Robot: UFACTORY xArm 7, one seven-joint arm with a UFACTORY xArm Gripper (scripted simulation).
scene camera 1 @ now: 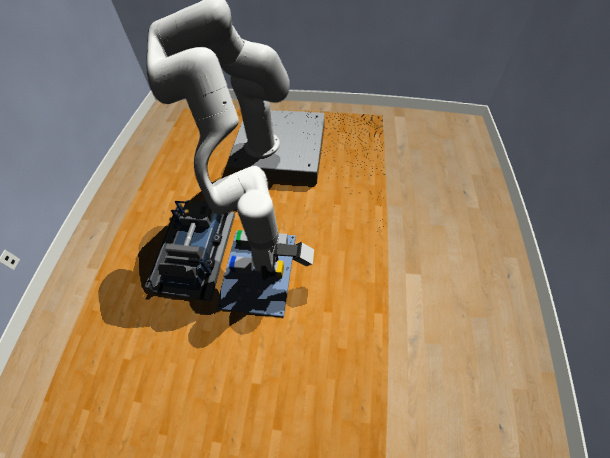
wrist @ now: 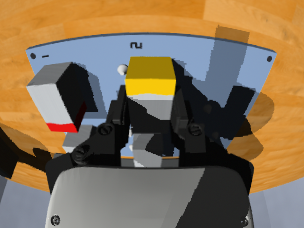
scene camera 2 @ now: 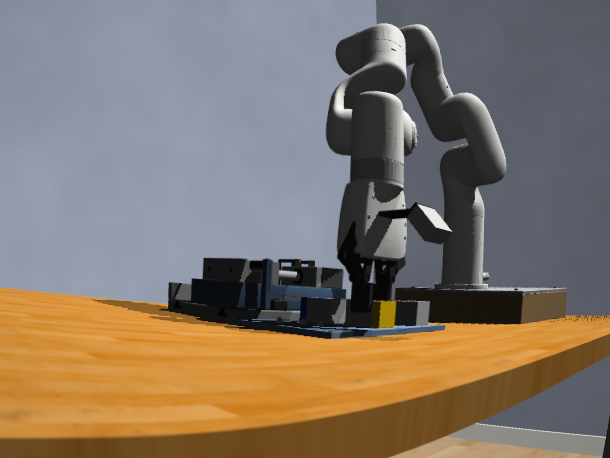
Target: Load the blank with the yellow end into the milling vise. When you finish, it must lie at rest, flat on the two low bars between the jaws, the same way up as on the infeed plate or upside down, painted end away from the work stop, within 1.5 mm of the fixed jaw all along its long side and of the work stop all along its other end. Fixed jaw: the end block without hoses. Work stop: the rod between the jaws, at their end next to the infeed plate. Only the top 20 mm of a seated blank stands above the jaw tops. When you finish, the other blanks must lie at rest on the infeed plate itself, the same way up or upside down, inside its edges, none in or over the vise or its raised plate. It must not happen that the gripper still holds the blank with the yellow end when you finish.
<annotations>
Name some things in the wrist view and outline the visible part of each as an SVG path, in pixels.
The gripper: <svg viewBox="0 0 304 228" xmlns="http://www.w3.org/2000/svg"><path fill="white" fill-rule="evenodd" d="M45 166L51 194L45 228L254 228L249 200L254 173L253 164L232 153L228 154L222 146L205 135L204 128L194 122L190 102L184 101L181 86L175 85L170 117L171 142L174 144L174 148L180 150L178 167L120 167L120 150L128 144L130 131L126 85L120 85L117 100L111 100L106 122L101 123L97 127L96 134L75 147L71 153L68 152L49 160Z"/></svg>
A yellow-ended blank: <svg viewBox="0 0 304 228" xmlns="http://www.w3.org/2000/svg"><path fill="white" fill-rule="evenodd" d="M130 57L125 83L131 132L168 134L176 85L171 57Z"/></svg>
A red-ended blank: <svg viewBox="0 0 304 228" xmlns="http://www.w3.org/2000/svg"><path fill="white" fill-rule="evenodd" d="M44 65L28 83L26 88L51 131L78 133L87 106L77 80L73 62Z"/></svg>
A blue-ended blank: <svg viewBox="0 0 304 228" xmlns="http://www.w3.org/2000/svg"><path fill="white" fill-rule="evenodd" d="M134 134L132 151L135 167L161 167L163 134Z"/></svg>
</annotations>
